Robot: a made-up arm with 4 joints. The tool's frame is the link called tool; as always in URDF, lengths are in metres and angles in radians. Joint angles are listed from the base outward. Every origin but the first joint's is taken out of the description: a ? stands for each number. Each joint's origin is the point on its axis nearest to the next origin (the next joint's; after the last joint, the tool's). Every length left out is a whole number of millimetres.
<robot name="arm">
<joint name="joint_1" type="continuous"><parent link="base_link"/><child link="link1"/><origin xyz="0.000 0.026 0.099" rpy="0.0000 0.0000 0.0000"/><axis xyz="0 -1 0"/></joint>
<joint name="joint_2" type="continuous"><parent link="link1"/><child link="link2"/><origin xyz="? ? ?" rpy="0.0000 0.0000 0.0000"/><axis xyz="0 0 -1"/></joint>
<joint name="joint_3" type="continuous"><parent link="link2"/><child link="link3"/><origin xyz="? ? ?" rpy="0.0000 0.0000 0.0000"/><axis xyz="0 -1 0"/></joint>
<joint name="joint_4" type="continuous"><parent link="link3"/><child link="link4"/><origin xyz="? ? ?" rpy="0.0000 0.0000 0.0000"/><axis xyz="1 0 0"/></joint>
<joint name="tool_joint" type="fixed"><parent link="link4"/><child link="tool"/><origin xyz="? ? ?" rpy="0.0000 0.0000 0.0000"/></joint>
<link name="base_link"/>
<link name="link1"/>
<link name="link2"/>
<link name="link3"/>
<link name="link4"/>
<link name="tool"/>
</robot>
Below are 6 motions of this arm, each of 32 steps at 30 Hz.
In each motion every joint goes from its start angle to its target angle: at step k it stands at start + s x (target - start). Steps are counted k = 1, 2, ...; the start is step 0. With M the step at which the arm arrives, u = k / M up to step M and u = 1 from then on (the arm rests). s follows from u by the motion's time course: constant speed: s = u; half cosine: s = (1 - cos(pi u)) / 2; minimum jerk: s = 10 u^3 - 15 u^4 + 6 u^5.
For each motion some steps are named. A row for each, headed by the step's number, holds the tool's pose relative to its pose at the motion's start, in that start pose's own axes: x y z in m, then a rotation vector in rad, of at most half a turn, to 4 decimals.
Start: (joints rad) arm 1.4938 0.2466 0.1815 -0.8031
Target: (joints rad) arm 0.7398 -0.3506 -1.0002 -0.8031
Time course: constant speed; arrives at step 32
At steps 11, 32:
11: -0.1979 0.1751 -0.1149 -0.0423 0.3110 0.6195
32: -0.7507 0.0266 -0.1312 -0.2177 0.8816 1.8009

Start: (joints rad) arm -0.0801 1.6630 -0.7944 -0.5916
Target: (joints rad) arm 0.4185 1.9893 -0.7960 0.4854
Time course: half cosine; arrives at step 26
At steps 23, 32:
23: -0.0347 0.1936 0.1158 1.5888 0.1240 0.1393
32: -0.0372 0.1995 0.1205 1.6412 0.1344 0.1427

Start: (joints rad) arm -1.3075 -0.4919 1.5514 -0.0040
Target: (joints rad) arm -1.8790 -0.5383 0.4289 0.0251
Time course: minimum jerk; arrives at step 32
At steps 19, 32:
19: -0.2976 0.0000 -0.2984 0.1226 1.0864 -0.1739
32: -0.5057 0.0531 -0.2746 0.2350 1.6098 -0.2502

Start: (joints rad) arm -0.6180 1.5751 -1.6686 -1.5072
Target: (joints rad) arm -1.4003 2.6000 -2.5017 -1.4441
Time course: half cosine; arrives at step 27
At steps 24, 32:
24: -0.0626 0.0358 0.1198 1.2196 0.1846 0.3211
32: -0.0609 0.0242 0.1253 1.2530 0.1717 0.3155

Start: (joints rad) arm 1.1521 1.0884 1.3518 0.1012
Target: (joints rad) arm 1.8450 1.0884 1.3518 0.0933
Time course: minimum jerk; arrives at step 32
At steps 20, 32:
20: -0.0445 -0.1144 0.0667 0.0910 -0.2745 -0.4093
32: -0.0774 -0.1526 0.0846 0.1258 -0.3781 -0.5651

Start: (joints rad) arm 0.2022 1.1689 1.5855 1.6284
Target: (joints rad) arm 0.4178 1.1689 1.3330 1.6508
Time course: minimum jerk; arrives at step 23
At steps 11, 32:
11: -0.0210 -0.0383 0.0298 0.0142 -0.0957 -0.0713
32: -0.0514 -0.0829 0.0593 0.0444 -0.2084 -0.1534

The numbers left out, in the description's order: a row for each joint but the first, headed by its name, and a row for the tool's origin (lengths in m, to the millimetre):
joint_2: -0.045 0.000 -0.135
joint_3: -0.104 -0.002 0.000
joint_4: 0.454 0.000 -0.125
tool: 0.000 -0.001 0.000

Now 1 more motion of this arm.
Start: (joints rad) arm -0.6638 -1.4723 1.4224 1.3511
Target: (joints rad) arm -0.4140 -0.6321 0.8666 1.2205
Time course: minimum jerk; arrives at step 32
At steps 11, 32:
11: -0.0206 -0.0527 -0.0001 -0.2264 0.0406 -0.1077
32: -0.1079 -0.1501 0.1454 -0.9873 -0.0270 -0.4217

